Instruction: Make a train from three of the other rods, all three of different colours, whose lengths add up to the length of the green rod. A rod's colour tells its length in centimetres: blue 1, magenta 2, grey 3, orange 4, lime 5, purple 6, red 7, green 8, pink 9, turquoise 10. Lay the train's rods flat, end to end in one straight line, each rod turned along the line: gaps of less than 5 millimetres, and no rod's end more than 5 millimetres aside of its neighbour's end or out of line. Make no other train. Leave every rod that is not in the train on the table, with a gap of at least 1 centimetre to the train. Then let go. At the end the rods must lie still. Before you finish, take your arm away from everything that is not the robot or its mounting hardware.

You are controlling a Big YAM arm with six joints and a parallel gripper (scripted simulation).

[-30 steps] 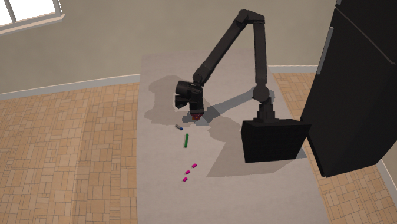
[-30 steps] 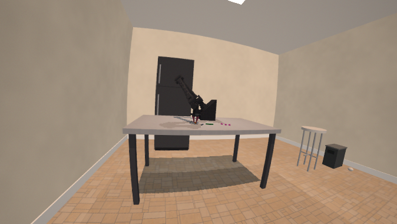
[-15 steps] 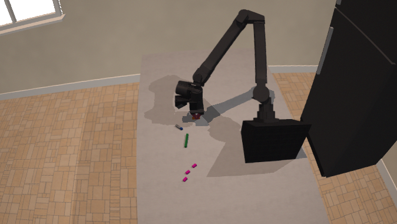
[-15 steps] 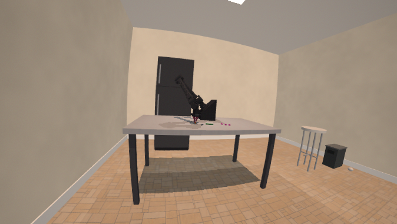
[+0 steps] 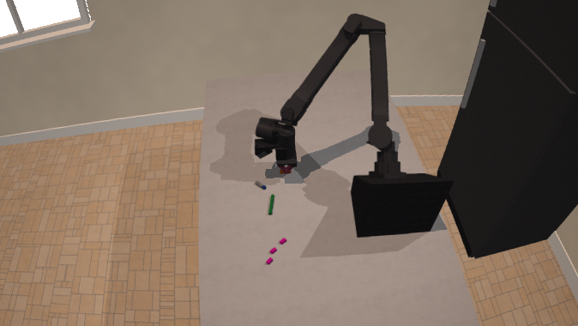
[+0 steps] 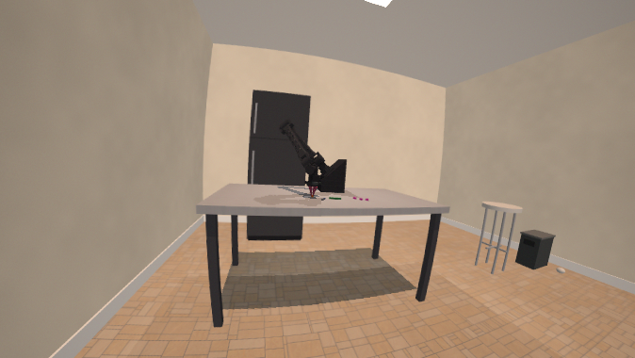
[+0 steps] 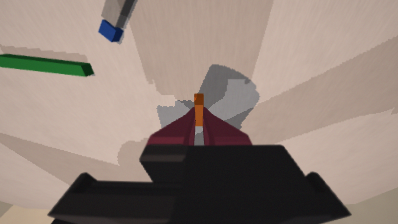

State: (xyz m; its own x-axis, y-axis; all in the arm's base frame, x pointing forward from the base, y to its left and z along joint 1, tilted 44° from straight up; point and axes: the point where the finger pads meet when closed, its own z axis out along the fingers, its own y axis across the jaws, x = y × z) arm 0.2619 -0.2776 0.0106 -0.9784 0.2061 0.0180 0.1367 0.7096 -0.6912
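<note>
Right now the orange rod is right at my hand. From my hand the other things lie so: blue rod 90 mm ahead, 60 mm to the left, 10 mm below; then green rod 80 mm ahead, 140 mm to the left, 10 mm below; then grey rod 100 mm ahead, 40 mm to the left, 10 mm below.
</note>
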